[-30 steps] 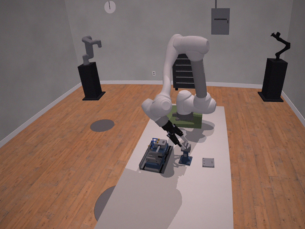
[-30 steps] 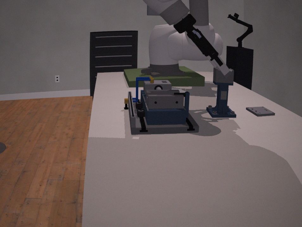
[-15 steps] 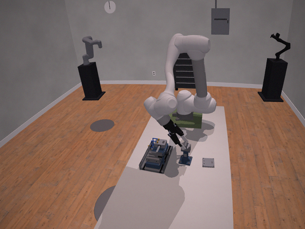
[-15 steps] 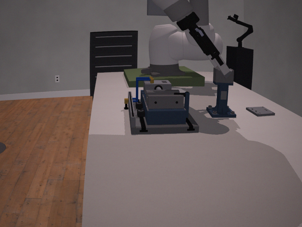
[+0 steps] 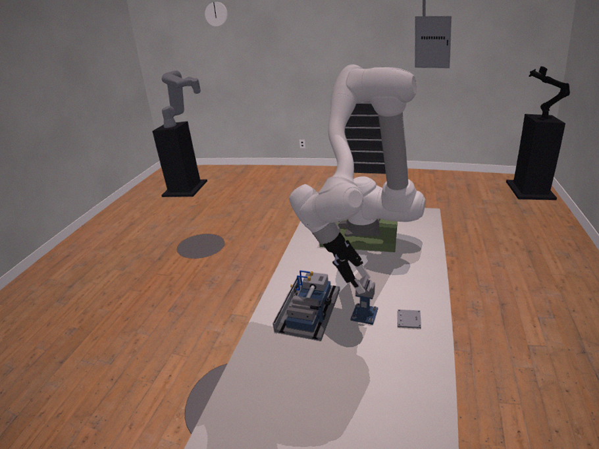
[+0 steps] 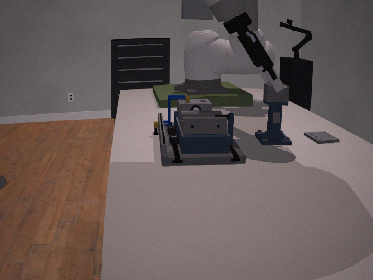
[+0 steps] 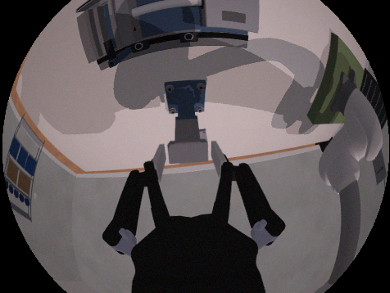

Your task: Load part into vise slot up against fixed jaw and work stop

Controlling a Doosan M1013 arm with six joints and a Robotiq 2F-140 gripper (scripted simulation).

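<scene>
The grey part lies 20 mm to the left of my hand and 20 mm below it. Also, from my hand: vise 10 mm behind, 210 mm to the right, 140 mm below.
</scene>
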